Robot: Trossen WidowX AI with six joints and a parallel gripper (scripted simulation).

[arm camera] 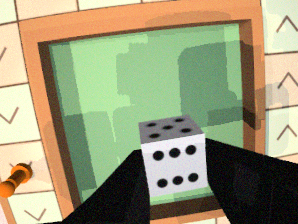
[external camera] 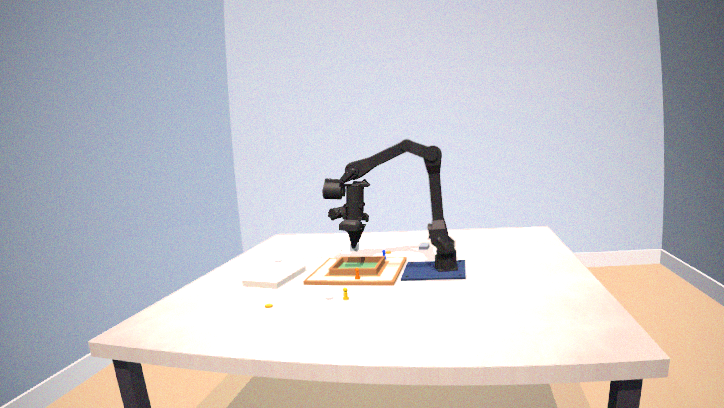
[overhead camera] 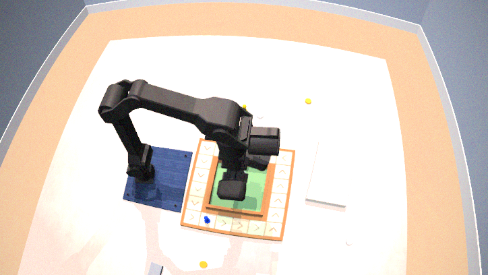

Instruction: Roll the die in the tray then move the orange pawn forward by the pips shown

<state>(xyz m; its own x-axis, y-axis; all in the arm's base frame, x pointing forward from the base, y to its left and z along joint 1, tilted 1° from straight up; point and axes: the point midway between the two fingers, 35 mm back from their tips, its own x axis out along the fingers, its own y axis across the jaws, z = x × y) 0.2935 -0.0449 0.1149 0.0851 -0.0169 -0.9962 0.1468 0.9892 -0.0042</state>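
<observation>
The orange pawn lies 10 mm behind my gripper tip, 120 mm to the left of it and 60 mm below it. The rest, counted from my gripper tip: green tray (10 mm behind, 80 mm below); blue pawn (90 mm behind, 100 mm to the right, 60 mm below); white die (right at my gripper tip).
</observation>
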